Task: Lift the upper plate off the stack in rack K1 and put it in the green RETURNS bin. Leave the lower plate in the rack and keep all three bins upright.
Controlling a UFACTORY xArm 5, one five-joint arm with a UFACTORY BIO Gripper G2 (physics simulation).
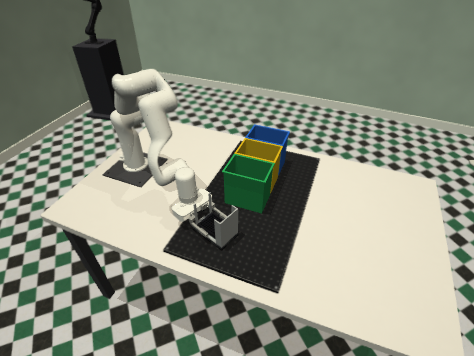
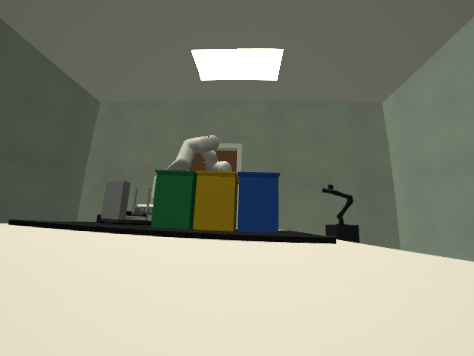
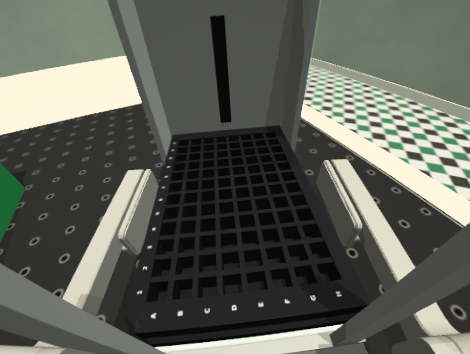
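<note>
The upper plate is a black grid plate marked A to H, lying flat in rack K1, in front of its tall grey slotted panel. The lower plate is mostly hidden beneath it and cannot be clearly told apart. My gripper is open, one finger along each long side of the upper plate, with a narrow gap on both sides and nothing held. The green RETURNS bin stands upright beside the rack.
The yellow bin and the blue bin stand upright in a row behind the green one. Rack posts rise close to the gripper's body. The black mat lies under the rack and bins.
</note>
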